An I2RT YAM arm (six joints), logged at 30 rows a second.
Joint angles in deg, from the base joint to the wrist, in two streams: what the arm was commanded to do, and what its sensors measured. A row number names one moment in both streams.
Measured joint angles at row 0:
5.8 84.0 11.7 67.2 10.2 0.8
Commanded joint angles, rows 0 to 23:
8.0 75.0 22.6 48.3 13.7 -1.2
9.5 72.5 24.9 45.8 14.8 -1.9
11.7 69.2 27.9 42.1 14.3 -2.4
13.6 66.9 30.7 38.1 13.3 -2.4
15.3 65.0 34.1 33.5 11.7 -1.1
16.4 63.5 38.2 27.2 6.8 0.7
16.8 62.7 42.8 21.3 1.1 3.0
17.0 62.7 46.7 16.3 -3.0 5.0
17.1 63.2 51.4 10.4 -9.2 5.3
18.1 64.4 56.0 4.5 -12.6 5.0
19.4 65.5 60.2 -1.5 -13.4 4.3
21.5 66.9 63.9 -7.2 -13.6 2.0
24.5 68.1 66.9 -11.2 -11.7 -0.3
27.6 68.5 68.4 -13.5 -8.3 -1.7
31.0 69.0 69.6 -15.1 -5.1 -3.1
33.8 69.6 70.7 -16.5 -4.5 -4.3
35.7 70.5 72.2 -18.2 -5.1 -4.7
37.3 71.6 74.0 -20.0 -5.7 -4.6
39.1 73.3 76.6 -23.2 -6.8 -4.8
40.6 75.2 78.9 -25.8 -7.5 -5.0
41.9 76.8 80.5 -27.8 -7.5 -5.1
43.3 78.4 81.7 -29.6 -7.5 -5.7
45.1 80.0 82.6 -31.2 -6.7 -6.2
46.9 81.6 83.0 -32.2 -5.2 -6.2
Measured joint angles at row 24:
43.6 79.5 79.9 -21.3 -6.7 -4.2
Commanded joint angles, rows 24 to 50:
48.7 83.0 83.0 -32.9 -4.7 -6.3
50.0 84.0 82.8 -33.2 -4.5 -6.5
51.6 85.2 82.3 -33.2 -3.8 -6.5
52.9 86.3 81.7 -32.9 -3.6 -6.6
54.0 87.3 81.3 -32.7 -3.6 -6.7
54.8 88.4 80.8 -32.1 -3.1 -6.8
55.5 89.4 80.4 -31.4 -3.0 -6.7
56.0 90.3 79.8 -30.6 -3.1 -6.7
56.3 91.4 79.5 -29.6 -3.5 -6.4
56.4 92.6 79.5 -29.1 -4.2 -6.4
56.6 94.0 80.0 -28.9 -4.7 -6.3
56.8 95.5 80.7 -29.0 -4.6 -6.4
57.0 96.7 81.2 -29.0 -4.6 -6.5
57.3 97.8 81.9 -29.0 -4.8 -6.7
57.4 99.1 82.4 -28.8 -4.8 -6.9
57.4 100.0 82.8 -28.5 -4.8 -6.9
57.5 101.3 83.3 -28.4 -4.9 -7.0
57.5 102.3 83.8 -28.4 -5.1 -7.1
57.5 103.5 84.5 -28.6 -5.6 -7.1
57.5 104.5 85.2 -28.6 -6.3 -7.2
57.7 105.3 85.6 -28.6 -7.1 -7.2
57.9 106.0 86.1 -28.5 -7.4 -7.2
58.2 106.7 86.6 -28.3 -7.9 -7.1
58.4 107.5 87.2 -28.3 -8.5 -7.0
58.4 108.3 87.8 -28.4 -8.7 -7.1
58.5 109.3 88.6 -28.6 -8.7 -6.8
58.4 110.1 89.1 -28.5 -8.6 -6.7
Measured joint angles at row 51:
58.0 109.6 86.0 -28.5 -7.2 -6.5
